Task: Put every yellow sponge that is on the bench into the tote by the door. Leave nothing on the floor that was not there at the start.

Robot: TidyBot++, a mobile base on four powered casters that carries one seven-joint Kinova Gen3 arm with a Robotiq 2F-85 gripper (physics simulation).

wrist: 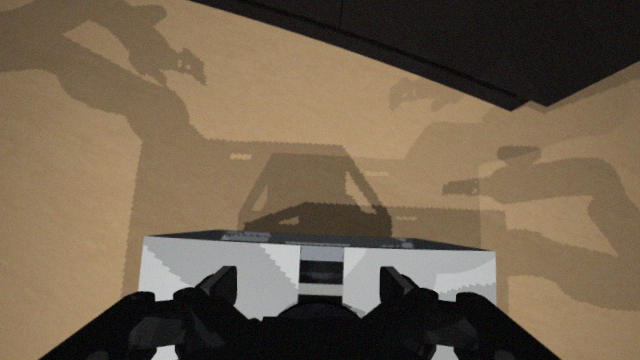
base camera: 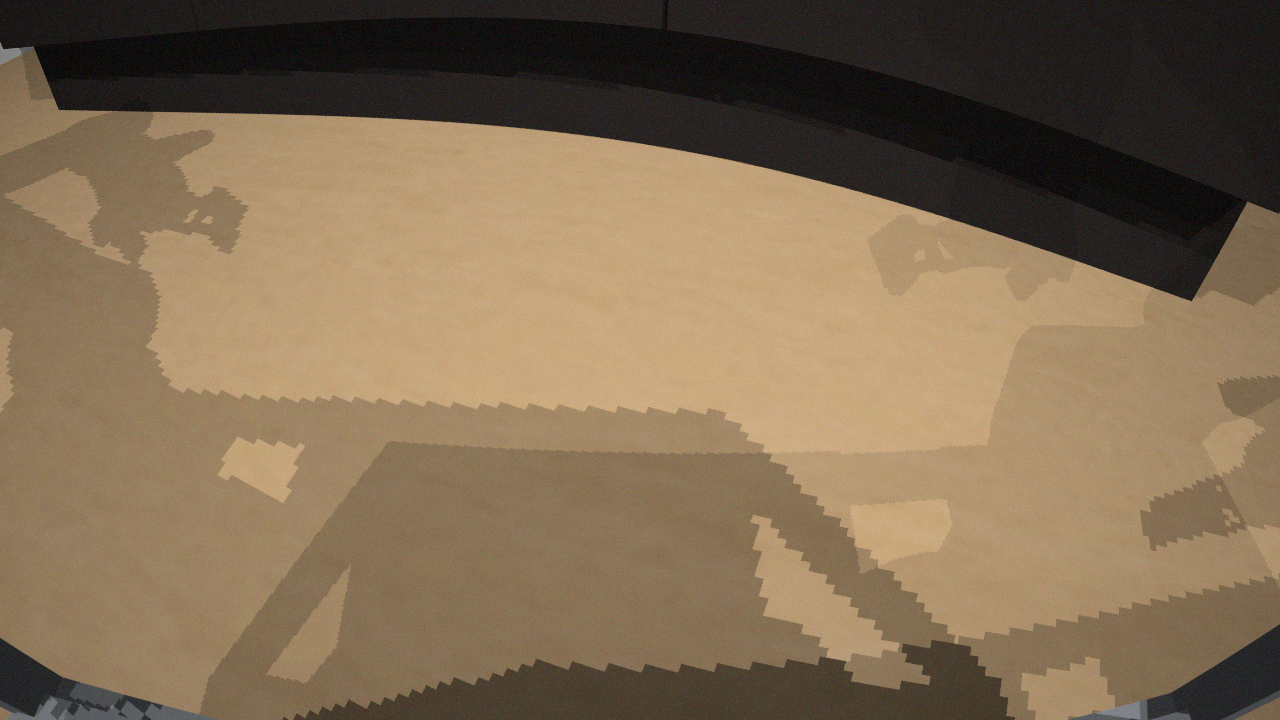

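My gripper [wrist: 308,282] is open in the wrist view, with its two black fingers wide apart and no object between them. It hangs in front of the pale top of my own base [wrist: 265,295]. No yellow sponge, tote, door or bench top shows in either view.
A large dark piece of furniture [base camera: 895,53] [wrist: 450,45] with a flat front stands across the top of the base camera view and at the upper right of the wrist view. Shadows of the arm and base lie on the tan floor [base camera: 537,268] [wrist: 300,100].
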